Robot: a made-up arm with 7 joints.
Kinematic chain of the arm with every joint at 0, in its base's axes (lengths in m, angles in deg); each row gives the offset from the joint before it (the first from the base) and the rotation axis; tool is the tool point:
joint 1: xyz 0 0 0 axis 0 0.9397 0.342
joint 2: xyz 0 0 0 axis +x
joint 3: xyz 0 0 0 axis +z
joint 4: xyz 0.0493 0 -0.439 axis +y
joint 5: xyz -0.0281 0 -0.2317 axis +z
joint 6: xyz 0 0 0 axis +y
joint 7: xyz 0 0 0 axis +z
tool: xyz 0 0 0
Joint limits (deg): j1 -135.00..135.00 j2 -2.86..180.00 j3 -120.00..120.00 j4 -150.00..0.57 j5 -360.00..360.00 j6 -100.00..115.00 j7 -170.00..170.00
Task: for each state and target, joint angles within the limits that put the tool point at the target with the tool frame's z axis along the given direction. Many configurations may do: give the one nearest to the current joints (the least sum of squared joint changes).
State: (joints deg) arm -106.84 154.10 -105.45 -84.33 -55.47 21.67 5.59
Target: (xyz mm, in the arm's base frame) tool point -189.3 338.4 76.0 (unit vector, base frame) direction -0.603 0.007 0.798
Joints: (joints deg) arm -70.14 170.66 -115.72 -130.29 -42.25 -34.39 5.59
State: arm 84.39 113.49 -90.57 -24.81 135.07 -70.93 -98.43
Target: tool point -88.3 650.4 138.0 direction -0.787 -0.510 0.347
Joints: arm 64.24 110.18 -69.67 -27.15 109.81 -76.22 -98.43
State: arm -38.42 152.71 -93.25 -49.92 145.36 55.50 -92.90
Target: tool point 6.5 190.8 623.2 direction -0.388 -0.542 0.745
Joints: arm -10.90 177.08 -57.26 -45.15 171.57 95.85 -92.90
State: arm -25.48 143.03 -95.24 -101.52 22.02 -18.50 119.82
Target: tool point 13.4 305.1 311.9 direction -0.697 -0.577 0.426
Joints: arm -28.17 167.21 -67.53 -119.97 22.13 -0.37 119.82
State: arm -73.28 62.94 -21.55 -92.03 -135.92 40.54 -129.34
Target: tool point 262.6 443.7 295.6 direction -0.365 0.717 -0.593
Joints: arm -62.34 104.20 -27.35 -73.17 -149.16 52.35 -129.34
